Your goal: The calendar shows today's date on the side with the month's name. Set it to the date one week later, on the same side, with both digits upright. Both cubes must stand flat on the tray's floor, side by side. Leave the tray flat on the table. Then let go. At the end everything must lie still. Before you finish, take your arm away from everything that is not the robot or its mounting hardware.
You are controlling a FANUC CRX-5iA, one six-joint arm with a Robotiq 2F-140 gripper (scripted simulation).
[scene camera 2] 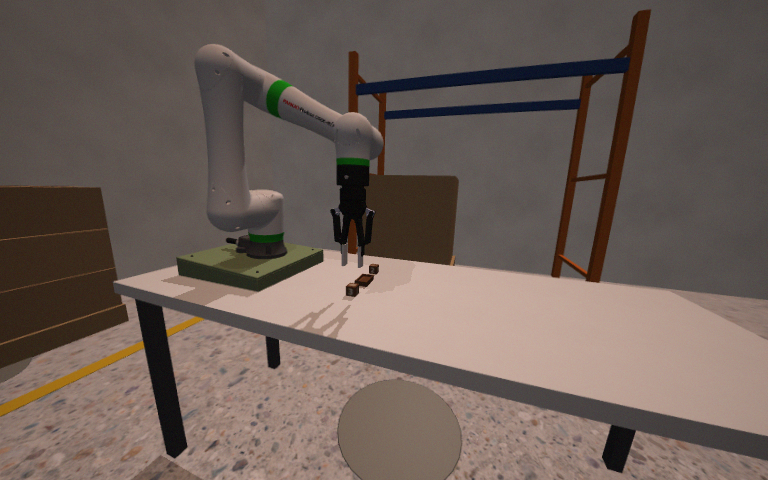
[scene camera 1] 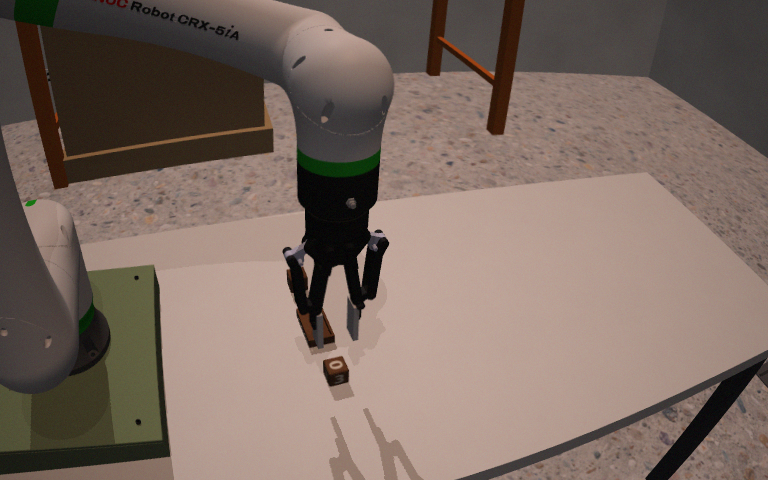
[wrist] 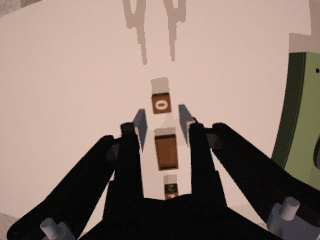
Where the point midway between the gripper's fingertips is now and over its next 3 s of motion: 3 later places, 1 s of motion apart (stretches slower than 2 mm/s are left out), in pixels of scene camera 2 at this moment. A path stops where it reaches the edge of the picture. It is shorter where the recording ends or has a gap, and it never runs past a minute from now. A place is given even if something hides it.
My gripper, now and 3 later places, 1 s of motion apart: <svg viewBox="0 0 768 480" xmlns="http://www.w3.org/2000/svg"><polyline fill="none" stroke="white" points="352,265 352,274 352,282 352,291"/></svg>
